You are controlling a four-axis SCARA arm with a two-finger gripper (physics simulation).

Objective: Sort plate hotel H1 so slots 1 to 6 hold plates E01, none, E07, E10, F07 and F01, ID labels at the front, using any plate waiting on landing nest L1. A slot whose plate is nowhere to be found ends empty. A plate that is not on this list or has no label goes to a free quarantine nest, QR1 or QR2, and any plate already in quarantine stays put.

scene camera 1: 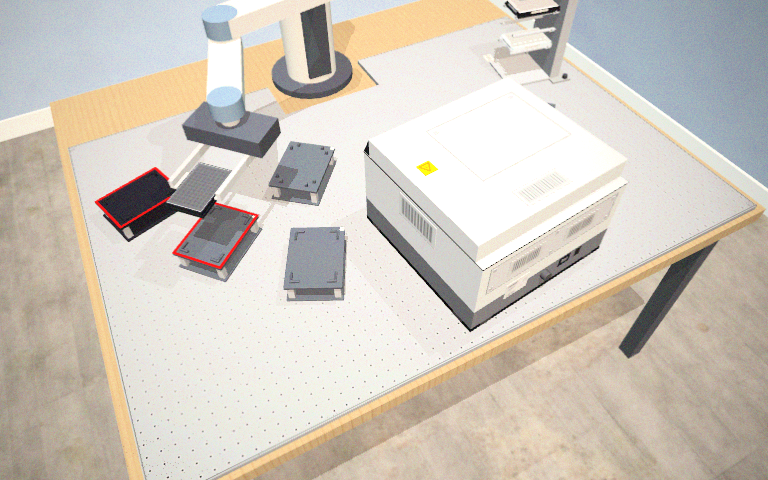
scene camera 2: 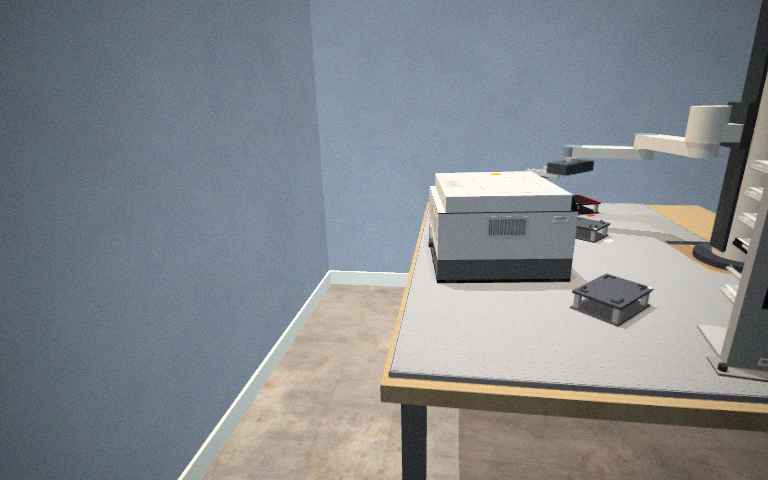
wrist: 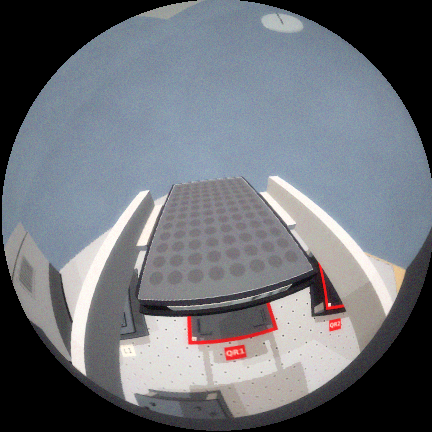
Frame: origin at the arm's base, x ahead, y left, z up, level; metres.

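Seen in the pictures: gripper, between the fingertips: (scene camera 1: 194, 191) (scene camera 2: 535, 169) (wrist: 210, 191); arm's base, origin of its link: (scene camera 1: 312, 74) (scene camera 2: 738, 260).
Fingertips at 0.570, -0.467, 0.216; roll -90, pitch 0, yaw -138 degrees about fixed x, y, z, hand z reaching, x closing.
Observation:
Offsets run from my fingertips to a thing's middle, as dx, dy, dz. "spot": to the spot under its first point.
My gripper (scene camera 1: 195, 191) (wrist: 210, 191) is shut on a dark plate @(-0.012, +0.014, -0.011) (scene camera 1: 202, 183) (wrist: 217, 240) with a grid of round wells, held level and raised. A pale strip shows on its near edge; no ID is readable. In the wrist view the red-edged nest QR1 @(-0.017, +0.011, -0.175) (scene camera 1: 198, 251) (wrist: 232, 327) lies below and beyond that edge, with no plate seen on it. The black, red-edged nest QR2 @(-0.218, -0.118, -0.176) (scene camera 1: 135, 198) (wrist: 320, 306) is beside it; no plate can be made out there. Nest L1 @(+0.145, +0.179, -0.175) (scene camera 1: 315, 257) (wrist: 128, 325) shows no plate in scene camera 1. Hotel H1 @(spot: -0.183, +1.083, -0.071) (scene camera 1: 560, 39) (scene camera 2: 743, 316) is partly cut off; its IDs are unreadable.
A large white instrument @(+0.224, +0.553, -0.076) (scene camera 1: 492, 169) (scene camera 2: 504, 237) stands right of L1. A grey nest with pins @(-0.133, +0.264, -0.173) (scene camera 1: 305, 164) (wrist: 185, 406) stands near the arm. Another grey nest @(-0.046, +0.866, -0.175) (scene camera 2: 611, 291) stands between the instrument and the hotel. The arm's column (scene camera 1: 291, 45) rises at the back.

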